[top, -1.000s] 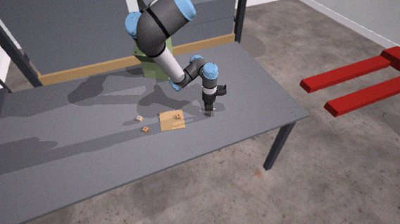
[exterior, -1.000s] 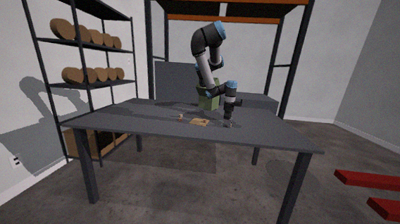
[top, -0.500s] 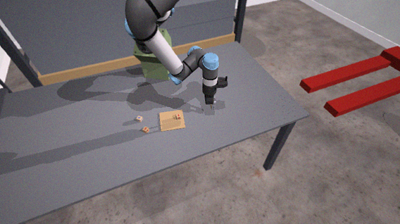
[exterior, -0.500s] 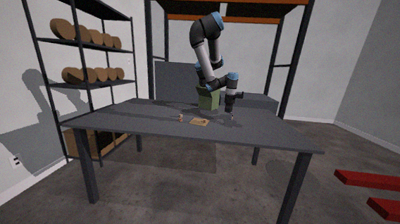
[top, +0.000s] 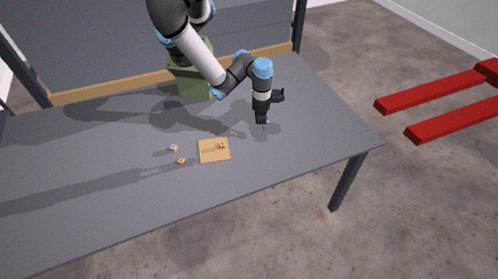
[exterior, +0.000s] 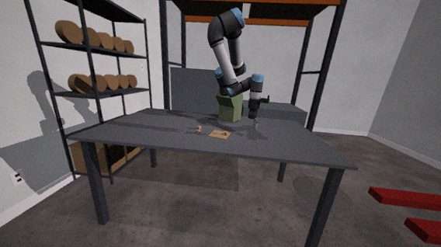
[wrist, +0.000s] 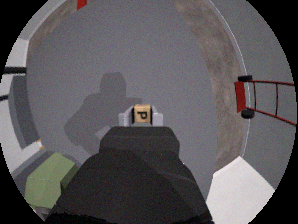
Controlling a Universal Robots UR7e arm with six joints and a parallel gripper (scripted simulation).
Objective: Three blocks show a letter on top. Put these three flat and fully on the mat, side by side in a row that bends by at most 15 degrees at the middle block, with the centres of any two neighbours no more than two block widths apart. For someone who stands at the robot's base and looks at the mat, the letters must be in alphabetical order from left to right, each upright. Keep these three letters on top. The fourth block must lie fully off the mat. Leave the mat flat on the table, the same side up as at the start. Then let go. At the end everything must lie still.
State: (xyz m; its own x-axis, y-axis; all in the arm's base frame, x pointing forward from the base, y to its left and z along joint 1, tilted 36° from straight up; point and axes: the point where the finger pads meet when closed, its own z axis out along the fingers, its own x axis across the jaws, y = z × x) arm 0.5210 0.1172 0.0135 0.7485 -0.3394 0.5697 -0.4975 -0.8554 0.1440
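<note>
Now: hand 11 cm past the tan mat, 22 cm to the left of it and 12 cm above it.
</note>
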